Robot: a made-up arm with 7 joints. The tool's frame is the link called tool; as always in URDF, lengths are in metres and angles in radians. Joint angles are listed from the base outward.
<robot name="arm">
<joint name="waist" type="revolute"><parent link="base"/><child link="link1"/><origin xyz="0.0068 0.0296 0.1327" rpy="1.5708 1.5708 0"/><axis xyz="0 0 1"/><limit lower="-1.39" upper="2"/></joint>
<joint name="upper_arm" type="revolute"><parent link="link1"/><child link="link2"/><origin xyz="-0.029 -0.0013 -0.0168" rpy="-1.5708 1.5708 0"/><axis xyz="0 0 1"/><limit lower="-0.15" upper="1.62"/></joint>
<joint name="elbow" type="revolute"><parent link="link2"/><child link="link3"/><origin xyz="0.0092 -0.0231 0.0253" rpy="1.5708 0 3.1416"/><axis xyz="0 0 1"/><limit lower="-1.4" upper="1.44"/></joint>
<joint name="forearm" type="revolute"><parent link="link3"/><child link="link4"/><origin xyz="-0.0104 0.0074 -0.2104" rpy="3.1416 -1.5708 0"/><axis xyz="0 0 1"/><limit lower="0.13" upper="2.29"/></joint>
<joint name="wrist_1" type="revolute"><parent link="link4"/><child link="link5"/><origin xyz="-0.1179 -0.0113 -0.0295" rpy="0 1.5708 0"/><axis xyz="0 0 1"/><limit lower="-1.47" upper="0.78"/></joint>
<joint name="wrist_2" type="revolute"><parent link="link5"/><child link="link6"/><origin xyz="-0.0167 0.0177 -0.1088" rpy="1.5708 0 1.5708"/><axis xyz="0 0 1"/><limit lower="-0.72" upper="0.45"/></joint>
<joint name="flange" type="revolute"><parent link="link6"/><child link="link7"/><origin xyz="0.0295 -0.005 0.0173" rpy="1.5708 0 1.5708"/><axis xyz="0 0 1"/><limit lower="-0.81" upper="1.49"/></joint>
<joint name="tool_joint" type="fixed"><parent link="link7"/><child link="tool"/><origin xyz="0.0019 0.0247 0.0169" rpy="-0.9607 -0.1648 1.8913"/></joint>
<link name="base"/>
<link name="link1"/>
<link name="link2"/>
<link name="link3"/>
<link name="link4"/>
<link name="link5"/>
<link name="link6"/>
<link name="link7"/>
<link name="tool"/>
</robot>
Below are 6 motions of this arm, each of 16 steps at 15 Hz.
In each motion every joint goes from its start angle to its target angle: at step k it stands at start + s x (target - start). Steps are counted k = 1, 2, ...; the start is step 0. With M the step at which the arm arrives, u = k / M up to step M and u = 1 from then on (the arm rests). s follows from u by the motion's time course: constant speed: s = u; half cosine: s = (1 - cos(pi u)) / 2; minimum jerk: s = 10 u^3 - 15 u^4 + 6 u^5.
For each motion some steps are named. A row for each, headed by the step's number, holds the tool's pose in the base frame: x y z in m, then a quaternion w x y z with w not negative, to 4 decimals.
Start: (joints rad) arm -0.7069 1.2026 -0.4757 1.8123 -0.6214 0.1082 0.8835
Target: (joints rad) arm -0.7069 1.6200 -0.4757 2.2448 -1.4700 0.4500 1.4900
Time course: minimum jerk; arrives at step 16
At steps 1, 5, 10, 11, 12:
1: 0.1844 0.2302 -0.1073 0.3133 -0.8917 0.2010 0.2574
5: 0.2005 0.2159 -0.0841 0.3983 -0.8478 0.2533 0.2417
10: 0.2267 0.1587 -0.0133 0.6309 -0.6898 0.3229 0.1479
11: 0.2275 0.1476 -0.0012 0.6642 -0.6628 0.3223 0.1251
12: 0.2274 0.1386 0.0084 0.6890 -0.6419 0.3196 0.1057

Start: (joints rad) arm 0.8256 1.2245 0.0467 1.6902 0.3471 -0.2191 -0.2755
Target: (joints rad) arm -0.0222 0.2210 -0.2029 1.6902 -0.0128 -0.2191 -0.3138
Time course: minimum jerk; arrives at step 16
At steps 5, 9, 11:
5: 0.2522 0.3003 0.2573 0.3568 0.4900 0.2838 0.7430
9: 0.3167 0.2261 0.0586 0.4096 0.6132 0.3884 0.5526
11: 0.3054 0.1754 -0.0276 0.4271 0.6461 0.4381 0.4563

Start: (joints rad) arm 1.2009 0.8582 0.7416 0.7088 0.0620 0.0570 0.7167
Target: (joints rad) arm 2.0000 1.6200 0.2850 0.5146 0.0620 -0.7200 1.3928
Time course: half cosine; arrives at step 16
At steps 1, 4, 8, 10, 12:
1: 0.1875 0.4799 0.1480 0.5305 0.4848 0.5029 0.4803
4: 0.1496 0.5006 0.1855 0.4902 0.4969 0.4486 0.5581
8: 0.0207 0.5337 0.2411 0.3362 0.5050 0.3519 0.7128
10: -0.0575 0.5390 0.2409 0.2362 0.4999 0.3322 0.7641
12: -0.1220 0.5365 0.2232 0.1507 0.4934 0.3347 0.7886

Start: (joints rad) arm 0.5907 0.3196 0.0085 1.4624 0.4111 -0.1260 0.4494
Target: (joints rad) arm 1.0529 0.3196 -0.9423 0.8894 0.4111 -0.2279 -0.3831
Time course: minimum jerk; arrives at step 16
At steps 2, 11, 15, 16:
2: 0.3749 0.1882 0.0714 0.5840 0.6992 0.2412 0.3344
11: 0.4227 0.0946 0.0573 0.4411 0.7317 0.3581 0.3765
15: 0.4260 0.0915 0.0566 0.3888 0.7259 0.3760 0.4249
16: 0.4260 0.0915 0.0566 0.3881 0.7258 0.3762 0.4256

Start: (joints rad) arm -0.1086 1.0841 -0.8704 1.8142 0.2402 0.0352 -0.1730
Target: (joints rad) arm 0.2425 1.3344 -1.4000 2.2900 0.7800 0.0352 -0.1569
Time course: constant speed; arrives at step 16
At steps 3, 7, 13, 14, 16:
3: 0.1905 0.1709 -0.0855 0.1255 0.9609 0.2441 0.0368
7: 0.1748 0.1521 -0.0716 0.1634 0.9576 0.2359 -0.0270
13: 0.1417 0.1303 -0.0483 0.2048 0.9403 0.2359 -0.1350
14: 0.1355 0.1272 -0.0440 0.2102 0.9358 0.2375 -0.1539
16: 0.1224 0.1216 -0.0350 0.2201 0.9252 0.2420 -0.1923

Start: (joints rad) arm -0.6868 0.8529 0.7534 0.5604 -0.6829 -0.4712 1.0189
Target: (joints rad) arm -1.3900 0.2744 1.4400 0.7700 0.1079 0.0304 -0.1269
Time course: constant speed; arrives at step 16
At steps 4, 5, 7, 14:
4: -0.1304 0.4747 -0.0360 0.2544 -0.7453 -0.5778 0.2141
5: -0.1531 0.4640 -0.0330 0.2627 -0.7141 -0.6221 0.1844
7: -0.1973 0.4398 -0.0224 0.2883 -0.6382 -0.7025 0.1265
14: -0.3196 0.3327 0.0555 0.4455 -0.2710 -0.8509 -0.0636

